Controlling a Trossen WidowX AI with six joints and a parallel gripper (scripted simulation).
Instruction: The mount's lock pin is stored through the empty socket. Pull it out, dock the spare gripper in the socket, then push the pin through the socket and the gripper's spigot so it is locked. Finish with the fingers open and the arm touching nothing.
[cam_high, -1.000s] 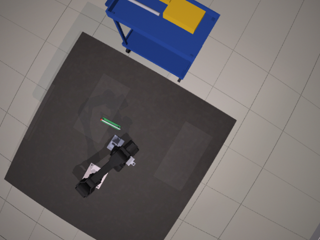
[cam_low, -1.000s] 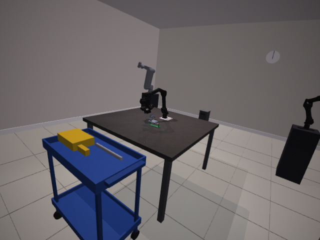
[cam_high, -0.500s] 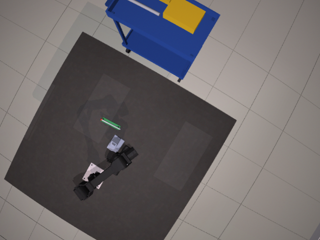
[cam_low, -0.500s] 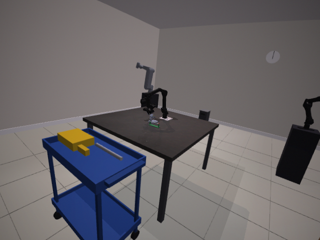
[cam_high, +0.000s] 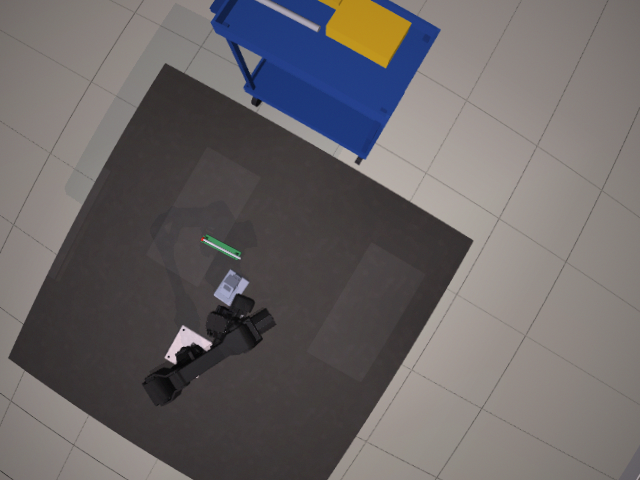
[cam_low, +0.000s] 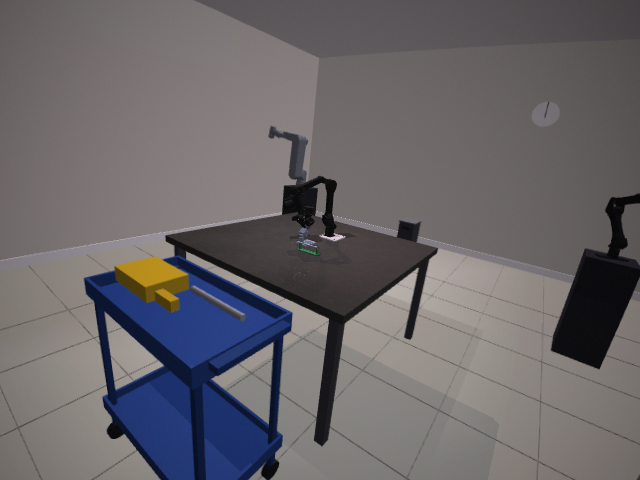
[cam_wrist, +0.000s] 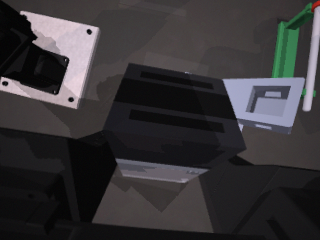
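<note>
My gripper tip is now 1 cm to the left of the spare gripper and 1 cm below it. Also, from my gripper tip: green flat bracket: 16 cm to the left, 16 cm ahead, 7 cm below; grey mount: 8 cm ahead, 6 cm to the left, 4 cm below.
</note>
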